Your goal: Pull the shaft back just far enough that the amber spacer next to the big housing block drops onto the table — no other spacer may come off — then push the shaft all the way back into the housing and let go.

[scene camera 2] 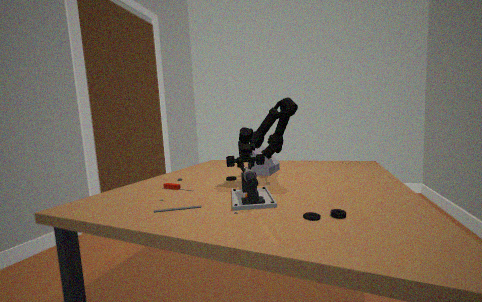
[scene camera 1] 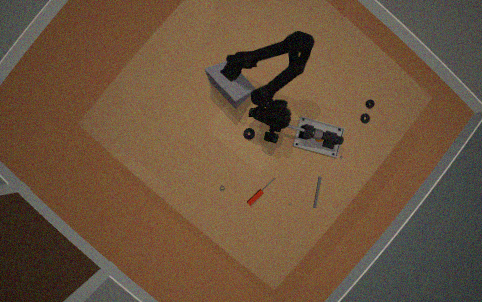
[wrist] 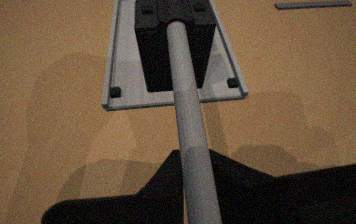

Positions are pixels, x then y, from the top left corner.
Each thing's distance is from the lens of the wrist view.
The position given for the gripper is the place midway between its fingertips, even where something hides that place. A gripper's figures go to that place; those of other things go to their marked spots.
gripper [wrist: 188,155]: 0.12 m
base plate [wrist: 137,75]: 0.21 m
